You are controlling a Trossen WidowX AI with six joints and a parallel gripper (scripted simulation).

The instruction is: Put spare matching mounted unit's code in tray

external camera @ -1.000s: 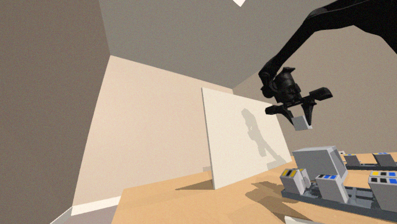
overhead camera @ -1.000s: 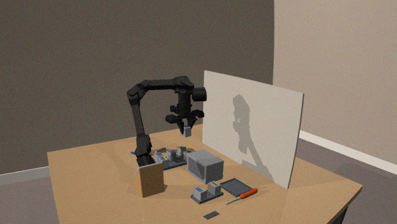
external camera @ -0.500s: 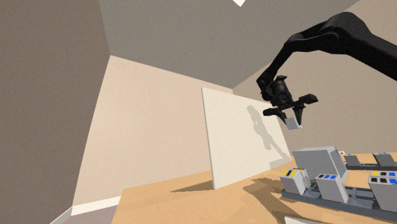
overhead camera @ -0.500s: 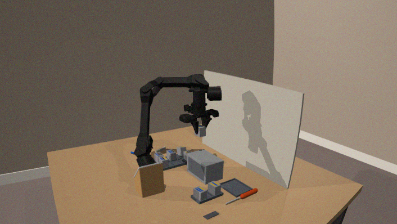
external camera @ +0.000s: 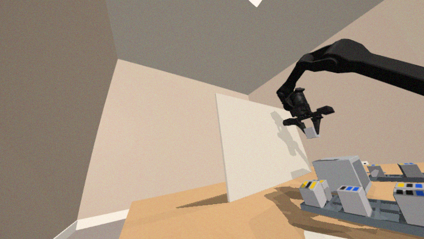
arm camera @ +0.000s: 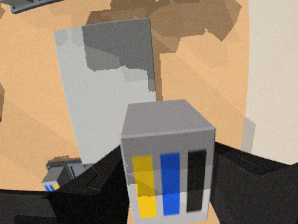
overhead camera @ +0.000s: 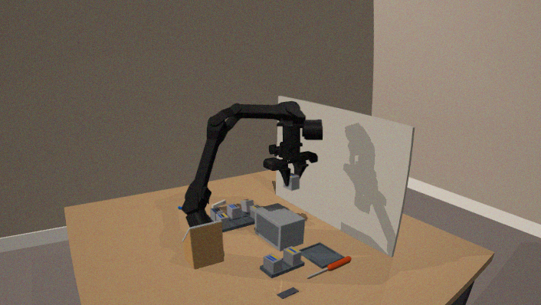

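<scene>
Right now my gripper tip is 20 mm past the dark tray, 180 mm to the left of it and 200 mm above it. The rest, counted from my gripper tip: white panel 190 mm ahead, 20 mm to the right, 30 mm above; then grey spare 20 mm above; then grey mounted unit 40 mm behind, 20 mm to the left, 150 mm below.
</scene>
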